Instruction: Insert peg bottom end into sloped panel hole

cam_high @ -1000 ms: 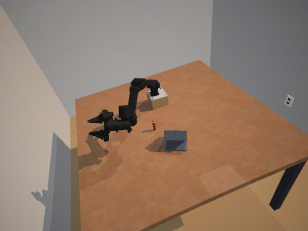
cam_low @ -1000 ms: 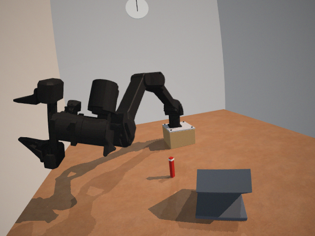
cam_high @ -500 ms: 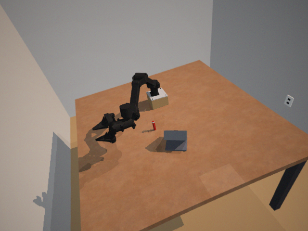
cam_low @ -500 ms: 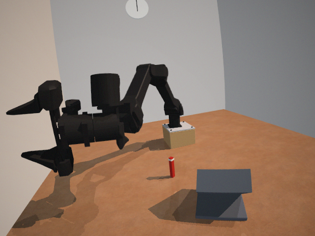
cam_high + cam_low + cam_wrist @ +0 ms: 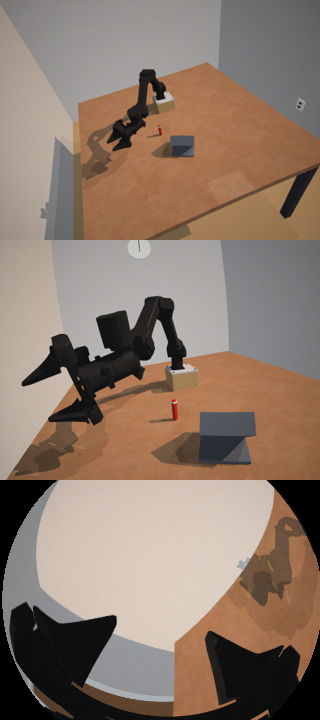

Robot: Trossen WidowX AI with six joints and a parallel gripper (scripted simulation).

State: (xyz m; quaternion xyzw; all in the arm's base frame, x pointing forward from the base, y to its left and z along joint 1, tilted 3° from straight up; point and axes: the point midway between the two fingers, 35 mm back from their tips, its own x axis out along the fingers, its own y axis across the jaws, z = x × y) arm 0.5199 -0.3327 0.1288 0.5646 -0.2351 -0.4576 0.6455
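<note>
The red peg is 23 cm behind my gripper tip, 28 cm to the left of it and 18 cm below it. From my gripper tip the other things lie so: grey sloped panel: 7 cm behind, 38 cm to the left, 17 cm below.
</note>
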